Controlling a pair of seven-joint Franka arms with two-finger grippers.
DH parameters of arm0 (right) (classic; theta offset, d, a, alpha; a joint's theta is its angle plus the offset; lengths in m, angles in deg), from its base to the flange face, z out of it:
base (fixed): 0 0 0 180
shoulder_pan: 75.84 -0.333 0 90
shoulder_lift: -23.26 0 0 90
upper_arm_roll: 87.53 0.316 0.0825 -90
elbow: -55.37 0 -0.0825 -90
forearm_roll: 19.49 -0.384 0 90
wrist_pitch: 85.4 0 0.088 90
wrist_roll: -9.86 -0.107 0 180
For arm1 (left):
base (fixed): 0 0 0 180
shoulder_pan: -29.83 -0.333 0 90
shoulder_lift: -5.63 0 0 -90
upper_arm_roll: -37.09 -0.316 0.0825 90
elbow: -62.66 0 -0.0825 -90
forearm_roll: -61.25 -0.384 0 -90
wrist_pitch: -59.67 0 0.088 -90
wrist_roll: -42.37 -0.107 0 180
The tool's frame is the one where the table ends.
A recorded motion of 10 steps. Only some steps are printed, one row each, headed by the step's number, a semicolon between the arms.
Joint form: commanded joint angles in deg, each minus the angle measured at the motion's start. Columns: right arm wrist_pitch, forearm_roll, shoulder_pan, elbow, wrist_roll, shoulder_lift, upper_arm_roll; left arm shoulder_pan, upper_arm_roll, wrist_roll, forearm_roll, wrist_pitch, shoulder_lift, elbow.
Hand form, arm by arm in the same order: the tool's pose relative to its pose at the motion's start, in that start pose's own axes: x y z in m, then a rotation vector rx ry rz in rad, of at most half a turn. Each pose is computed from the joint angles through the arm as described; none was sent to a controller.
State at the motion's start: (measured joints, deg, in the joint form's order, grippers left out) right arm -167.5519 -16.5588 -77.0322 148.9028 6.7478 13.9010 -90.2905; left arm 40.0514 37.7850 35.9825 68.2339 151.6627 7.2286 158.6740
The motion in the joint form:
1: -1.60 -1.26 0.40 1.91 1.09 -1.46 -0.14; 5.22 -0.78 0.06 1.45 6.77 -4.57 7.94
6: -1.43 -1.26 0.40 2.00 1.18 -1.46 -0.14; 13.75 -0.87 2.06 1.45 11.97 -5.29 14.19
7: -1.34 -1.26 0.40 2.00 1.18 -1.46 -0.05; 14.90 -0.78 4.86 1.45 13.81 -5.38 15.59
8: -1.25 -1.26 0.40 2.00 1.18 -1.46 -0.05; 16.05 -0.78 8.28 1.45 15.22 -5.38 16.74
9: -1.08 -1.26 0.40 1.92 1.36 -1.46 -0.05; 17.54 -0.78 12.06 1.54 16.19 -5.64 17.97
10: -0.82 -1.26 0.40 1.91 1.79 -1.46 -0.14; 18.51 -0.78 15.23 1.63 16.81 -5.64 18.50
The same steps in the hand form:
1: -0.0050 0.0026 0.0010 0.0245 0.0187 -0.0129; -0.0143 0.0427 0.0188 -0.0132 0.0514 0.0653
6: -0.0053 0.0026 0.0020 0.0243 0.0141 -0.0146; -0.0221 0.1146 0.0672 -0.0032 0.0258 0.1622
7: -0.0055 0.0017 0.0021 0.0239 0.0126 -0.0161; -0.0233 0.1244 0.0768 -0.0019 0.0322 0.1315
8: -0.0057 0.0017 0.0022 0.0239 0.0111 -0.0162; -0.0248 0.1334 0.0857 -0.0012 0.0342 0.0888
9: -0.0060 0.0018 0.0018 0.0238 0.0095 -0.0193; -0.0292 0.1455 0.0941 -0.0014 0.0308 0.0457
10: -0.0065 0.0026 0.0022 0.0239 0.0052 -0.0253; -0.0311 0.1537 0.0988 -0.0024 0.0300 0.0053

